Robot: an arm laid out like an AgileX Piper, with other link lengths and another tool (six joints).
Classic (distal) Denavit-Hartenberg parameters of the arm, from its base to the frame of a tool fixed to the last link. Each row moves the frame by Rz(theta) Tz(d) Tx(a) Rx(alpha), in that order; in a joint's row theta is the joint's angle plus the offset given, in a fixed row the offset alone. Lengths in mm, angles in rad.
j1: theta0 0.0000, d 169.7, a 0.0, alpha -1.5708
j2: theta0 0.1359, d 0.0, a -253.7, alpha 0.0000
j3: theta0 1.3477, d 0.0, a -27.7, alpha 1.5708
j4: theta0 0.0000, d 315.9, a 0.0, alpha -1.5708
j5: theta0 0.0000, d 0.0, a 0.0, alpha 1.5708
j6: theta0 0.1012, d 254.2, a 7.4, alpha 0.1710
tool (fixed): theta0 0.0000, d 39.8, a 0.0, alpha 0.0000
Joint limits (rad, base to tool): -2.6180..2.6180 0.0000..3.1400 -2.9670..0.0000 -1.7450..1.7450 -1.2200..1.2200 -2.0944..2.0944
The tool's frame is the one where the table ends.
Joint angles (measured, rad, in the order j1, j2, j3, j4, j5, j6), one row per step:
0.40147 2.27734 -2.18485 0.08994 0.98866 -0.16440
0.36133 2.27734 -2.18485 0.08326 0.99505 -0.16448
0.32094 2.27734 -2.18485 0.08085 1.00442 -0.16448
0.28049 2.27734 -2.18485 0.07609 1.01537 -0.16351
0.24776 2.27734 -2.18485 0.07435 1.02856 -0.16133
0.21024 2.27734 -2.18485 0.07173 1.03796 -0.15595
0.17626 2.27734 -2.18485 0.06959 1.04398 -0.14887
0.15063 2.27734 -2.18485 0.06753 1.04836 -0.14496
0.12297 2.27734 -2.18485 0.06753 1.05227 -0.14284
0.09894 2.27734 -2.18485 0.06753 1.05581 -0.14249
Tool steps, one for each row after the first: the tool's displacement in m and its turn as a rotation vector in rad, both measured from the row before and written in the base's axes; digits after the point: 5 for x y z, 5 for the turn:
0.00948 -0.02639 -0.00107 -0.00861 0.00340 -0.03948
0.00732 -0.02606 -0.00145 -0.00539 0.00800 -0.03961
0.00599 -0.02696 -0.00169 -0.00731 0.00923 -0.04039
0.00276 -0.02162 -0.00194 -0.00406 0.01267 -0.03359
0.00368 -0.02466 -0.00139 -0.00209 0.00949 -0.04144
0.00310 -0.02221 -0.00089 0.00015 0.00659 -0.03966
0.00189 -0.01690 -0.00064 -0.00087 0.00452 -0.02871
0.00169 -0.01769 -0.00055 0.00049 0.00413 -0.02924
0.00104 -0.01539 -0.00049 -0.00022 0.00355 -0.02410

